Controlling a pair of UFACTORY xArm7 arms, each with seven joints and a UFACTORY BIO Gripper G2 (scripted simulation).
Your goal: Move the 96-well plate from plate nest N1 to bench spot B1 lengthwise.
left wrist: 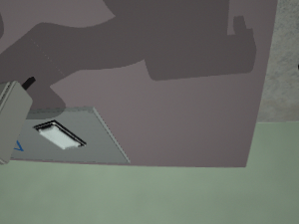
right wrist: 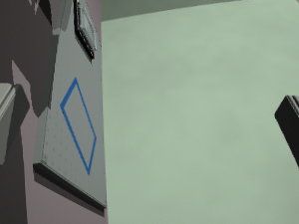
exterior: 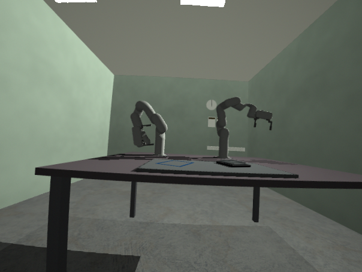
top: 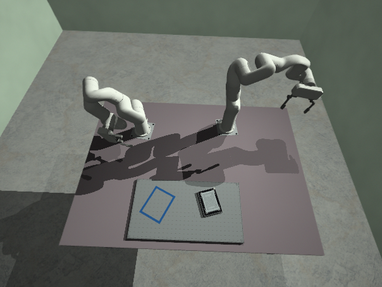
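Observation:
Right now my right hand is 380 mm short of the white 96-well plate, 540 mm to the right of it and 160 mm above it. Round my right hand: black plate nest: 380 mm ahead, 540 mm to the left, 170 mm below.

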